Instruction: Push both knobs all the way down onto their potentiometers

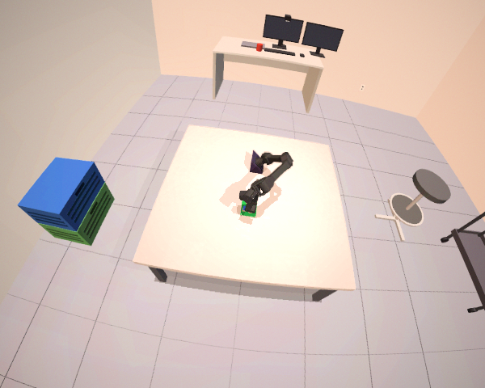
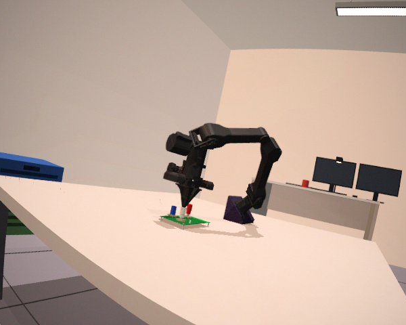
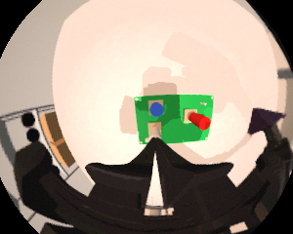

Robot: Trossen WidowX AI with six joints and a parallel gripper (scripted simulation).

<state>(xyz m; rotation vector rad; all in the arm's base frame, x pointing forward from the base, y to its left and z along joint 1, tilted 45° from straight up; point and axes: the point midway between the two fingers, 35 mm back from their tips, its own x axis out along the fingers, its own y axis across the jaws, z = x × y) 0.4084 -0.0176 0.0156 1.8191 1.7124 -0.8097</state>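
Now: gripper tip 10 mm above the white knob. The rest, counted from my gripper tip: red knob 70 mm behind, 20 mm to the right, 10 mm below.
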